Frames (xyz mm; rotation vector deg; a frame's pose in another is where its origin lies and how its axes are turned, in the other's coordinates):
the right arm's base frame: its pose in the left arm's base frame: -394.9 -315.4 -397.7 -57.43 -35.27 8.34
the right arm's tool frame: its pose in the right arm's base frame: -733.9 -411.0 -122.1 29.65 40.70 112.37
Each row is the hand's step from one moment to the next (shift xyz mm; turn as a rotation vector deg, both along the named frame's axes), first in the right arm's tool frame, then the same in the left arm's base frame.
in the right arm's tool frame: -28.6 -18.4 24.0 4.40 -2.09 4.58
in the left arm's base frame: 28.7 11.6 27.9 1.47 5.74 -3.09
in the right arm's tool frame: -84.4 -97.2 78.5 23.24 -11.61 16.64
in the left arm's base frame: 126.6 39.5 71.8 7.24 23.25 -18.94
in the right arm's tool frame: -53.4 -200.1 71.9 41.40 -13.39 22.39
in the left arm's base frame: 215.3 39.8 10.9 4.90 34.96 -33.89
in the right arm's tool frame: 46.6 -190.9 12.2 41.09 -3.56 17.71
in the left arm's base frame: 171.1 19.7 -95.4 -5.06 30.89 -32.17
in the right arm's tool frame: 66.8 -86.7 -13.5 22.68 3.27 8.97
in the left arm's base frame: 62.7 7.2 -90.4 -7.90 16.52 -16.44
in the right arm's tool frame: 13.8 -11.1 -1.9 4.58 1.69 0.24
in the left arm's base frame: 6.6 2.6 -16.3 -2.80 1.91 -3.52
